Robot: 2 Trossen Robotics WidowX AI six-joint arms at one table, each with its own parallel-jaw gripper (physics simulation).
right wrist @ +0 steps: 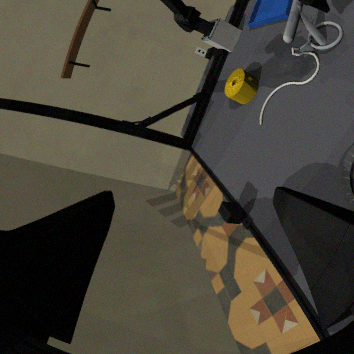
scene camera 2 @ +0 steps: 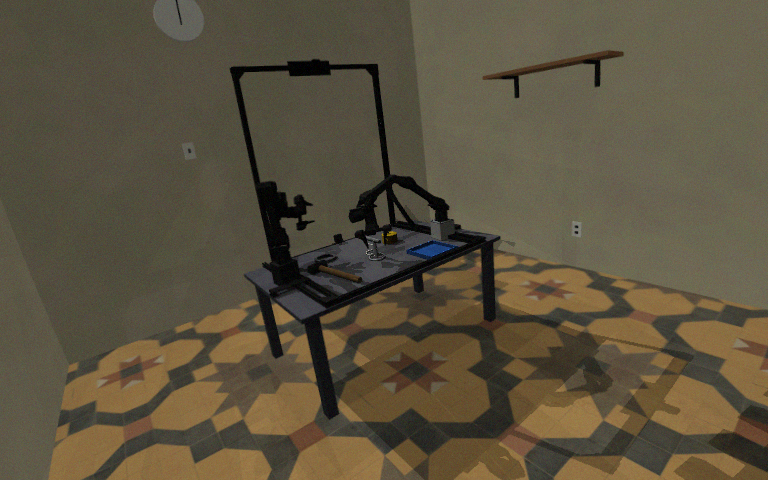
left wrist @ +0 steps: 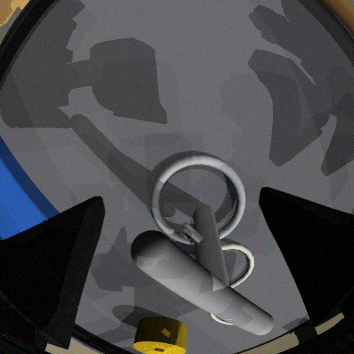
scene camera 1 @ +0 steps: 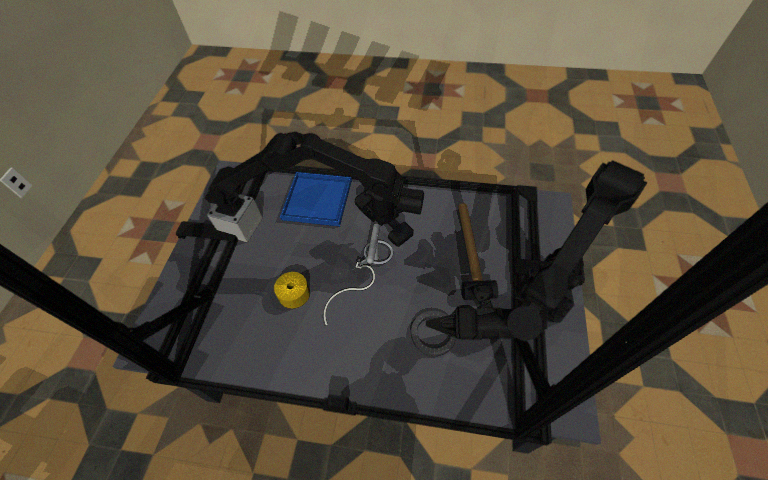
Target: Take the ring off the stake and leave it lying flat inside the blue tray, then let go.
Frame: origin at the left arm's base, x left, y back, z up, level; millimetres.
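Where they show: left gripper, fingertip midpoint: (right wrist: 314,1) (scene camera 2: 376,247) (left wrist: 183,200) (scene camera 1: 384,231); right gripper, fingertip midpoint: (right wrist: 195,197) (scene camera 2: 313,213) (scene camera 1: 430,324); left arm's base at its link origin: (right wrist: 209,29) (scene camera 2: 441,220) (scene camera 1: 230,205); right arm's base at its link origin: (scene camera 2: 283,261).
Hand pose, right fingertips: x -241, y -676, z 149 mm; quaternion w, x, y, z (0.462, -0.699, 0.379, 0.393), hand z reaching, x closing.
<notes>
Things, the pixels of their centre, and the offset from my right fingertips. "pt": a spot on its surface instead.
- grey stake at the middle of its body: (left wrist: 211,233) (right wrist: 316,38) (scene camera 1: 374,256) (scene camera 2: 374,252) dx +250, dy +224, dz -230 mm
- pale ring at a spot on its surface: (left wrist: 241,200) (right wrist: 334,41) (scene camera 1: 388,259) pt dx +259, dy +187, dz -240 mm
- small clip at a spot on its surface: (left wrist: 190,232) pt dx +279, dy +229, dz -200 mm
- flat blue tray at the middle of its body: (scene camera 1: 317,198) (scene camera 2: 432,249) dx +412, dy +484, dz -241 mm
- yellow cylinder at the middle of its body: (left wrist: 160,337) (scene camera 1: 292,290) (right wrist: 240,85) (scene camera 2: 389,237) dx +74, dy +408, dz -228 mm
- white cord at a spot on its surface: (right wrist: 294,83) (scene camera 1: 355,289) pt dx +137, dy +245, dz -248 mm
- hammer at the middle of its body: (left wrist: 350,17) (scene camera 1: 471,248) (scene camera 2: 335,272) dx +363, dy -39, dz -233 mm
- dark grey ring at the middle of its body: (scene camera 1: 433,332) (scene camera 2: 325,258) dx +81, dy -1, dz -245 mm
A grey stake (scene camera 1: 372,246) (scene camera 2: 372,247) (left wrist: 195,280) (right wrist: 292,22) with a thick crossbar stands near the table's middle. A pale ring (scene camera 1: 391,253) (left wrist: 241,200) (right wrist: 341,34) lies around the stake's lower end. A small clip (left wrist: 190,232) sits at the ring's edge. The flat blue tray (scene camera 1: 317,200) (scene camera 2: 431,249) (left wrist: 20,205) (right wrist: 270,14) is empty. My left gripper (scene camera 1: 380,226) (scene camera 2: 374,233) (left wrist: 183,200) is open above the stake and ring, its fingertips apart on either side. My right gripper (scene camera 2: 311,213) (right wrist: 195,197) is open and empty, away from the stake.
A yellow cylinder (scene camera 1: 291,291) (left wrist: 160,337) (right wrist: 240,87) stands left of a white cord (scene camera 1: 345,289) (right wrist: 294,83). A hammer (scene camera 1: 469,243) (scene camera 2: 338,273) lies at the right in scene camera 1. A dark grey ring (scene camera 1: 415,333) lies below the right arm.
</notes>
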